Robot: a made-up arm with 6 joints.
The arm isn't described. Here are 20 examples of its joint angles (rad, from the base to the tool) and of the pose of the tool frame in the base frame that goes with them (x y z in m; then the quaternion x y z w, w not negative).
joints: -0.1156 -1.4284 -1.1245 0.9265 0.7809 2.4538
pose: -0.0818 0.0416 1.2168 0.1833 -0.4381 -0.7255 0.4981
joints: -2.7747 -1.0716 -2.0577 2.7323 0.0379 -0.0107
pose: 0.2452 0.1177 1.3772 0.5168 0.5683 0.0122 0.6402
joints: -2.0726 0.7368 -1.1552 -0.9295 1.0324 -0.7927
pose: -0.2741 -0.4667 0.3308 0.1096 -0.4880 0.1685 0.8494
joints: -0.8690 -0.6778 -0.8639 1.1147 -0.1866 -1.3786
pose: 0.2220 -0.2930 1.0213 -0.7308 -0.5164 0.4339 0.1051
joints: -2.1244 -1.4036 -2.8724 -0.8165 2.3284 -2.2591
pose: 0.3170 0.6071 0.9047 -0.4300 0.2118 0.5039 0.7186
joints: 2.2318 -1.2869 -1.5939 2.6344 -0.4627 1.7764
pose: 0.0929 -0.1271 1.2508 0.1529 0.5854 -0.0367 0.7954
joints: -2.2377 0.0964 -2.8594 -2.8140 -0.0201 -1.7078
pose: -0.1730 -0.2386 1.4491 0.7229 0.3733 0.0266 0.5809
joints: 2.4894 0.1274 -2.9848 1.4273 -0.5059 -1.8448
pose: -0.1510 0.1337 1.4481 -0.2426 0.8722 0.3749 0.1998
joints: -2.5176 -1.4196 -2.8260 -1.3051 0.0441 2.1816
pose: 0.7149 0.4255 0.8922 0.3150 0.0788 -0.7003 0.6357
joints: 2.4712 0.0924 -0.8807 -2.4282 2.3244 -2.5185
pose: -0.4047 0.3316 0.7562 0.3031 -0.7473 -0.5892 0.0502
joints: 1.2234 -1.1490 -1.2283 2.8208 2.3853 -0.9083
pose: -0.0916 -0.1074 1.2327 -0.7727 -0.0651 0.4276 0.4645
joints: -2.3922 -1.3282 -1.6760 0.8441 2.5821 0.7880
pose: 0.2616 0.0884 1.1746 -0.7355 -0.3212 -0.3138 0.5073
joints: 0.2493 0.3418 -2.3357 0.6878 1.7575 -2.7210
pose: 0.5637 0.2296 1.0842 -0.4409 0.2143 -0.5162 0.7023
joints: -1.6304 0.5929 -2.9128 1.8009 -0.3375 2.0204
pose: -0.1121 -0.6087 1.2175 -0.1958 0.3512 0.7559 0.5167
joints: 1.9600 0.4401 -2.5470 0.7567 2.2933 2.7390
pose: -0.3318 0.5179 1.0859 -0.2094 -0.3809 0.5640 0.7021
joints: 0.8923 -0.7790 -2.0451 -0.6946 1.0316 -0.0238
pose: -0.0547 -0.0133 1.4265 0.3094 0.8496 -0.3368 0.2627
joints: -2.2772 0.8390 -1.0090 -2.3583 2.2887 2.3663
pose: -0.4074 -0.3980 0.3729 -0.5894 0.5584 0.4340 0.3904
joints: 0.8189 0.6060 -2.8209 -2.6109 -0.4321 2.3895
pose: 0.3730 0.5404 1.1412 -0.0217 0.8854 -0.2500 0.3912
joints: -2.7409 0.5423 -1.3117 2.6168 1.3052 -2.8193
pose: -0.6373 -0.3499 0.5903 -0.9322 0.0131 0.3351 0.1362
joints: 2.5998 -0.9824 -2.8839 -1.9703 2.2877 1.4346
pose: 0.5507 -0.2545 1.1215 -0.0619 -0.6101 -0.1247 0.7800
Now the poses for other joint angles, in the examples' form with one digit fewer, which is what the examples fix.
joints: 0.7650 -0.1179 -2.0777 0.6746 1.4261 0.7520
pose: 0.248 0.382 1.284 0.280 -0.829 0.175 0.452
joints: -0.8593 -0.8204 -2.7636 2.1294 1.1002 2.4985
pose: -0.286 0.430 1.347 0.346 -0.673 -0.323 0.569
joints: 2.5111 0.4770 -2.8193 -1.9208 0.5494 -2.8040
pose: -0.484 0.315 1.309 0.599 -0.482 -0.414 0.487
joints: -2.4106 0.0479 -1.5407 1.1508 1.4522 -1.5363
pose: -0.384 -0.485 0.961 -0.663 -0.632 0.268 0.298
